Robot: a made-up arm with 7 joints. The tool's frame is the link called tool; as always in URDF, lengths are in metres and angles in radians. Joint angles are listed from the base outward. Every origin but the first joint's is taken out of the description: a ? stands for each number. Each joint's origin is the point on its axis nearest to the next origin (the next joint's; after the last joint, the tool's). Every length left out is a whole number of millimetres.
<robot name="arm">
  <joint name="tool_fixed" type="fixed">
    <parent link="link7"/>
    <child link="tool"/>
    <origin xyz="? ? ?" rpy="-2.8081 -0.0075 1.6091"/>
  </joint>
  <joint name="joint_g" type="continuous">
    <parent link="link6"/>
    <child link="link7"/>
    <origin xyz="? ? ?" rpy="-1.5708 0 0"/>
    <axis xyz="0 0 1"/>
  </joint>
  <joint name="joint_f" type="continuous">
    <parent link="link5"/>
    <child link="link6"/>
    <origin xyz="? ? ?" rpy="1.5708 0 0"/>
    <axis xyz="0 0 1"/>
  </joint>
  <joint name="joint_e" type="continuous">
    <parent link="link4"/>
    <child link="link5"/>
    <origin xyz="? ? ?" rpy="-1.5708 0 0"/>
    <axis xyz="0 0 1"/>
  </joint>
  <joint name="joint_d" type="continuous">
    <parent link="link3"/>
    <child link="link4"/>
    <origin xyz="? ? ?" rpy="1.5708 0 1.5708"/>
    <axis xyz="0 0 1"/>
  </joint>
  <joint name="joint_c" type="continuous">
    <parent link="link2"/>
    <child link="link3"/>
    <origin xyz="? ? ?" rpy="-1.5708 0 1.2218"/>
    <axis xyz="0 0 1"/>
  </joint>
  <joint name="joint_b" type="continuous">
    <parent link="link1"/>
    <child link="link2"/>
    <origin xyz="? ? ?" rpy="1.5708 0 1.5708"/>
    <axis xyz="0 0 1"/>
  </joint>
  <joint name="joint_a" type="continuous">
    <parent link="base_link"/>
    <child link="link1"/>
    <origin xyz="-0.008 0.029 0.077" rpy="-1.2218 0 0"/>
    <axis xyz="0 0 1"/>
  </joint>
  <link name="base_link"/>
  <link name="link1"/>
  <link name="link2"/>
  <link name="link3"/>
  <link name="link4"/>
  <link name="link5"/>
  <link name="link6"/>
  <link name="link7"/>
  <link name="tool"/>
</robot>
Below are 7 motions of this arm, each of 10 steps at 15 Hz.
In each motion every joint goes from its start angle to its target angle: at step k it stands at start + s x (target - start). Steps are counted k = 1, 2, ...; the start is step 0. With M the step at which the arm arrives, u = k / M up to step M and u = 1 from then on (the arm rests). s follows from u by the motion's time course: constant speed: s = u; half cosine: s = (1 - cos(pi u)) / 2; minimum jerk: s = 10 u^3 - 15 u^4 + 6 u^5.
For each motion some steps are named. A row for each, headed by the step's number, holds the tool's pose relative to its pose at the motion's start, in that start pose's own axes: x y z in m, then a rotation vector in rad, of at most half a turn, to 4 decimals.
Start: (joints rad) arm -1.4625 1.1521 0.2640 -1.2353 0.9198 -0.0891 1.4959
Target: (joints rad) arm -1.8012 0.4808 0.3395 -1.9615 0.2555 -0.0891 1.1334
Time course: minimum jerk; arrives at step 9
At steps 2, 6, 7, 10:
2: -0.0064 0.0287 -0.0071 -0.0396 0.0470 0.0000
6: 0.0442 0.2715 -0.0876 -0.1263 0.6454 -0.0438
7: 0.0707 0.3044 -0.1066 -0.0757 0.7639 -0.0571
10: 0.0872 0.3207 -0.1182 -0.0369 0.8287 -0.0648

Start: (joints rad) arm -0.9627 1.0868 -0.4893 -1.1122 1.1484 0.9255 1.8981
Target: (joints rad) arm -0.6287 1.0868 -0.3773 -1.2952 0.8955 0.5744 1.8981
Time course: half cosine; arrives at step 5
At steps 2, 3, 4, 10:
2: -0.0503 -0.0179 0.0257 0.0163 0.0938 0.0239
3: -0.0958 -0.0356 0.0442 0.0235 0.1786 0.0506
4: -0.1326 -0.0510 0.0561 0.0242 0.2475 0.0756
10: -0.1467 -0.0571 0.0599 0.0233 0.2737 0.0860

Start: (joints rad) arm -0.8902 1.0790 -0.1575 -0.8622 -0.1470 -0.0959 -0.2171
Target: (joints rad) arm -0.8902 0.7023 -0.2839 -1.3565 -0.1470 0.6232 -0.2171
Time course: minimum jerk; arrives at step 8
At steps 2, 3, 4, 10:
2: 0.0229 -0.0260 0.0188 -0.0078 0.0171 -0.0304
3: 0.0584 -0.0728 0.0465 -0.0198 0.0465 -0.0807
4: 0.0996 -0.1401 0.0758 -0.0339 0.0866 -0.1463
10: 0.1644 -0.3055 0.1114 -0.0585 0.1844 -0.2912

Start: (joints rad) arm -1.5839 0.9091 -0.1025 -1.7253 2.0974 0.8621 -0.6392
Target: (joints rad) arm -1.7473 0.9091 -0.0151 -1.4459 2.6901 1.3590 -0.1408
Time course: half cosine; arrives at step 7
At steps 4, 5, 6, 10:
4: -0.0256 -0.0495 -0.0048 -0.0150 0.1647 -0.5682
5: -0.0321 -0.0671 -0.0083 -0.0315 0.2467 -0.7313
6: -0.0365 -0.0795 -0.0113 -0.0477 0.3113 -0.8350
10: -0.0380 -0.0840 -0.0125 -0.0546 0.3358 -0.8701

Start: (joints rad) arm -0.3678 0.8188 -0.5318 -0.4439 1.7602 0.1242 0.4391
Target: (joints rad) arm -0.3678 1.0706 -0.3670 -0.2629 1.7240 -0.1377 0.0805
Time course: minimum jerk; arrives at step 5
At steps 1, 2, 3, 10:
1: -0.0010 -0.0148 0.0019 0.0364 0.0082 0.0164
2: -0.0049 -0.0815 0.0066 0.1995 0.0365 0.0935
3: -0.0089 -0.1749 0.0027 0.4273 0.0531 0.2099
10: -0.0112 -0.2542 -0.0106 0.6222 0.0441 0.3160

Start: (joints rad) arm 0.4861 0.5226 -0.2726 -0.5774 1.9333 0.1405 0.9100
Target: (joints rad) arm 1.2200 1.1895 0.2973 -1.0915 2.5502 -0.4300 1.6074
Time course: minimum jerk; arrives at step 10
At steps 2, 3, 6, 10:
2: 0.0186 -0.0329 -0.0052 0.0429 0.0308 -0.0972
3: 0.0544 -0.0911 -0.0200 0.1124 0.0957 -0.2666
6: 0.2551 -0.3038 -0.1820 0.2398 0.5261 -0.9481
10: 0.3781 -0.3333 -0.3177 0.1172 0.7743 -1.2277

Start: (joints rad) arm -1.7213 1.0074 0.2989 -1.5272 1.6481 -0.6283 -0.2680
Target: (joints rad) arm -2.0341 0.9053 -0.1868 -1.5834 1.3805 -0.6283 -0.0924
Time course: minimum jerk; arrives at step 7
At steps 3, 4, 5, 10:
3: 0.0547 0.0644 -0.0401 -0.0905 0.0929 -0.1239
4: 0.0998 0.1045 -0.0689 -0.1525 0.1693 -0.2187
5: 0.1408 0.1337 -0.0933 -0.2029 0.2402 -0.3014
10: 0.1684 0.1503 -0.1092 -0.2346 0.2892 -0.3560

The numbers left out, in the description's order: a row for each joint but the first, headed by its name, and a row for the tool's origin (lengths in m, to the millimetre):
tool: 0.027 -0.028 0
joint_g: -0.02 0.022 0
joint_f: 0.026 0.027 0
joint_e: 0.047 -0.359 0
joint_d: 0.027 -0.059 0
joint_c: 0.434 -0.145 0
joint_b: -0.007 0 0

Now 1 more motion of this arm.
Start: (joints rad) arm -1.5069 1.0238 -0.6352 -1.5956 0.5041 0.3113 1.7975
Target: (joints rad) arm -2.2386 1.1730 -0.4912 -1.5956 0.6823 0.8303 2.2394
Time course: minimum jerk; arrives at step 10
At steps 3, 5, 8, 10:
3: 0.0801 -0.0268 0.0194 0.0598 0.0184 -0.0554
5: 0.2502 -0.0797 0.0226 0.1696 0.0700 -0.1983
8: 0.4623 -0.1422 -0.0484 0.2701 0.1604 -0.4342
10: 0.4876 -0.1497 -0.0637 0.2786 0.1736 -0.4683

